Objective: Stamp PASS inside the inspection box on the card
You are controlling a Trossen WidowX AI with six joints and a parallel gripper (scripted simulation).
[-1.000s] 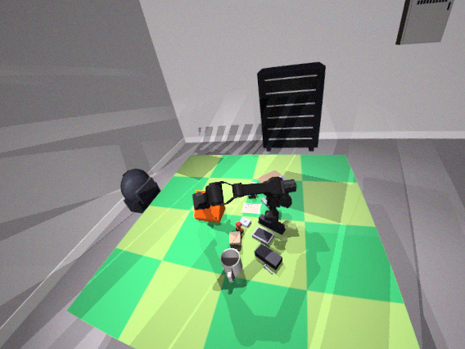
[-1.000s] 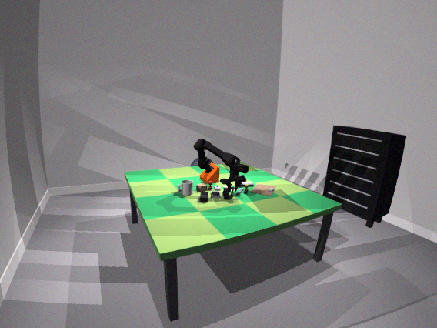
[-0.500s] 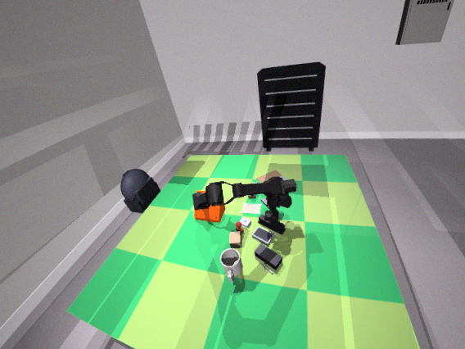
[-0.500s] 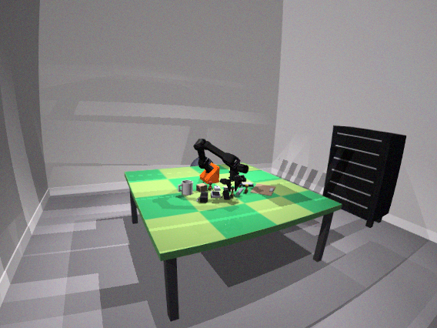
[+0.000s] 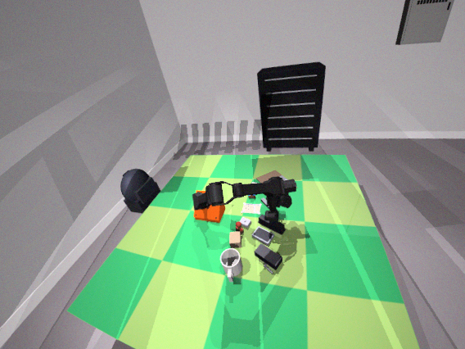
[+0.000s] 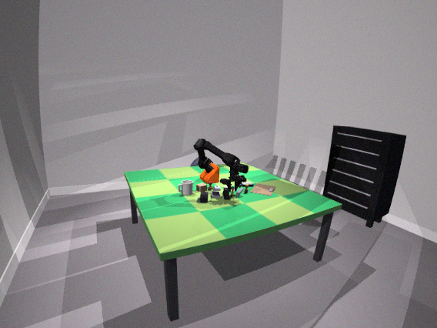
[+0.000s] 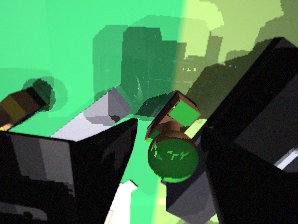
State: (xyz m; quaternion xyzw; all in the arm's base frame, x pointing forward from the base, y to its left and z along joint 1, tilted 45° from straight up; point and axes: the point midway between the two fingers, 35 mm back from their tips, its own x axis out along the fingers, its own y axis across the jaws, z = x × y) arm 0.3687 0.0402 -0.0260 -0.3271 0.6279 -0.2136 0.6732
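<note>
The green-knobbed pass stamp lies 10 mm below my gripper tip. The rest, counted from my gripper tip: dark-rimmed ink pad 30 mm behind, 120 mm to the right, 20 mm below; grey bar 50 mm behind, 80 mm to the left, 20 mm below; yellow-knobbed stamp 30 mm behind, 120 mm to the left, 10 mm below.
</note>
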